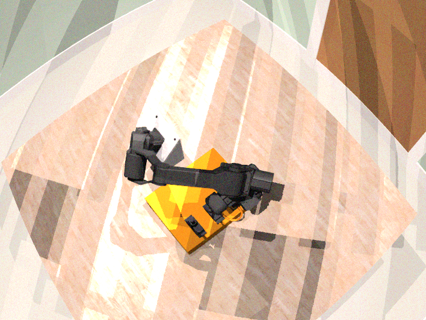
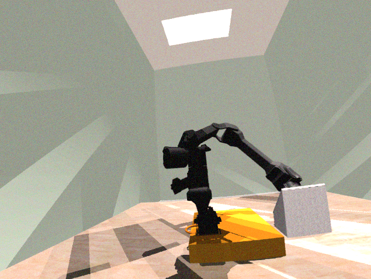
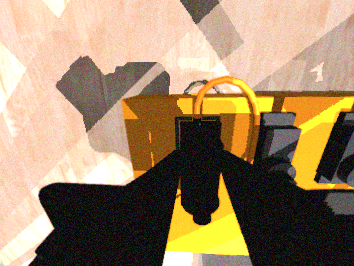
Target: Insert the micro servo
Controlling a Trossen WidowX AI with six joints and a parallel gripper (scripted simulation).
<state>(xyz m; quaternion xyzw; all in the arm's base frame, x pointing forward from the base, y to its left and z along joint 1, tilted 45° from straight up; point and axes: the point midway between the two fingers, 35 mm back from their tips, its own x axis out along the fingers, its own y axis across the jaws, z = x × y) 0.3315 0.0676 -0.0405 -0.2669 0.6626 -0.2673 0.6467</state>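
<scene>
Right now the yellow deck is 120 mm behind my gripper tip, 80 mm to the right of it and 60 mm below it.
</scene>
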